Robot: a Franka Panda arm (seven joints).
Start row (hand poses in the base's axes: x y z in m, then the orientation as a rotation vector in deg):
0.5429, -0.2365, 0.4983, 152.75, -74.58, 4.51
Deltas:
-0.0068, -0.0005, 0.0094, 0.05, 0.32, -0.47
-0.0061, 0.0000, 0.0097, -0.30, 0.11, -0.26
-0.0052, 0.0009, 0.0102, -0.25, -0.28, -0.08
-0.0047, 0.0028, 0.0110, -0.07, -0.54, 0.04
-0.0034, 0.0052, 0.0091, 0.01, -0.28, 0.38
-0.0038, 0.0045, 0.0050, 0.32, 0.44, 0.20
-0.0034, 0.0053, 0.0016, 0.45, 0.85, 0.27
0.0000, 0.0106, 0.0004, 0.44, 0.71, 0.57
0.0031, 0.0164, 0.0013, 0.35, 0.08, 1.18
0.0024, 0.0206, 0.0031, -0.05, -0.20, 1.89
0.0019, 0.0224, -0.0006, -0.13, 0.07, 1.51
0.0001, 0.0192, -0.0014, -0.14, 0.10, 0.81
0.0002, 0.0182, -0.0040, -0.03, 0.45, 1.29
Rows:
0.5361, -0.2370, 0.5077, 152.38, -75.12, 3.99
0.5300, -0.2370, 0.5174, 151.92, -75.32, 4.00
0.5248, -0.2361, 0.5276, 151.74, -75.42, 4.52
0.5201, -0.2333, 0.5386, 151.87, -75.51, 5.29
0.5167, -0.2281, 0.5477, 152.22, -75.10, 5.71
0.5129, -0.2236, 0.5527, 152.49, -74.83, 4.94
0.5095, -0.2183, 0.5543, 152.79, -74.39, 3.55
0.5095, -0.2077, 0.5547, 153.31, -73.58, 2.39
0.5126, -0.1913, 0.5560, 154.34, -72.10, 2.21
0.5150, -0.1707, 0.5591, 155.55, -69.59, 2.75
0.5169, -0.1483, 0.5585, 156.34, -67.48, 2.92
0.5170, -0.1291, 0.5571, 156.67, -66.30, 2.97
0.5172, -0.1109, 0.5531, 157.27, -64.41, 2.53

